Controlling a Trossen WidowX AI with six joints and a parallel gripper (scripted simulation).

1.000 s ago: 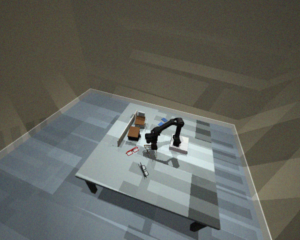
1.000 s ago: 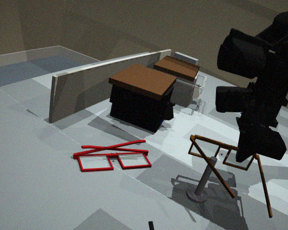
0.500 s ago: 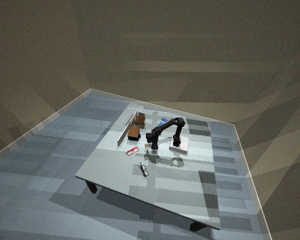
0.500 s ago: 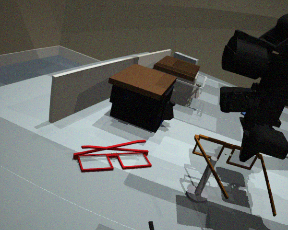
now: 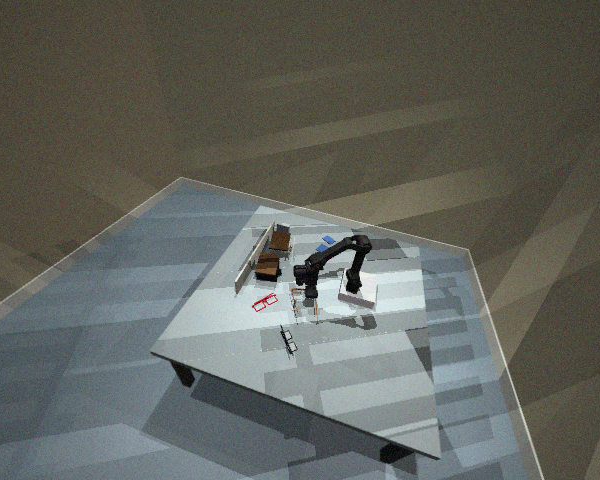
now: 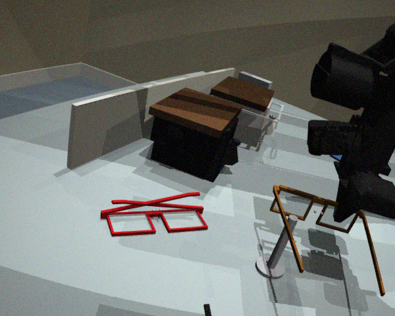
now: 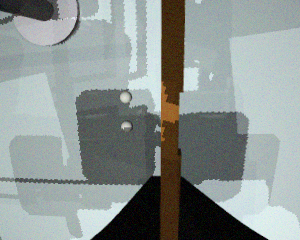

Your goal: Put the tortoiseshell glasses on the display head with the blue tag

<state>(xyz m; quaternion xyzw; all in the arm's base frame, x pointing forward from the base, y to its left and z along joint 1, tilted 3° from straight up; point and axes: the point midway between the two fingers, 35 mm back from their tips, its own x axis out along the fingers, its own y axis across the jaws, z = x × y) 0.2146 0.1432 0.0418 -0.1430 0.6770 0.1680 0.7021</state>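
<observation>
Right now my gripper tip is 4 cm short of the grey peg stand, 9 cm to the right of it and 4 cm above it. From my gripper tip the other things lie so: white wall panel 42 cm ahead, 13 cm to the right, 1 cm below; display head 29 cm ahead, 27 cm to the right.
</observation>
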